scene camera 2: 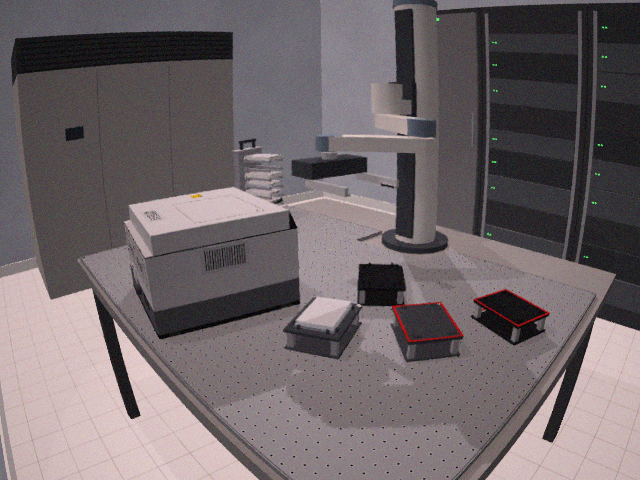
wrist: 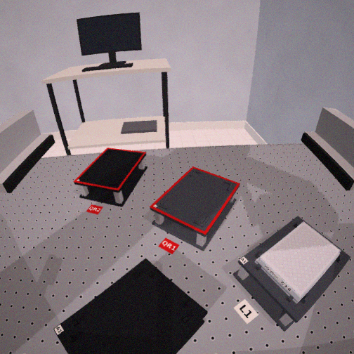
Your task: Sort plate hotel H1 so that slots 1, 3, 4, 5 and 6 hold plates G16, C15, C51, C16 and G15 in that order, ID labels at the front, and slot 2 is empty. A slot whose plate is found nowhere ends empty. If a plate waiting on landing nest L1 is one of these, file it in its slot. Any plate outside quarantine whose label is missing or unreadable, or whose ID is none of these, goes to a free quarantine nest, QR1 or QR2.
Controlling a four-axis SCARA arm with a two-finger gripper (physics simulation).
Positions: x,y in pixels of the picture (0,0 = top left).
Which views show the gripper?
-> Scene camera 2 and the wrist view: all of them.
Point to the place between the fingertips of the gripper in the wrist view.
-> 177,118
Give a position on a large instrument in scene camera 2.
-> At 175,279
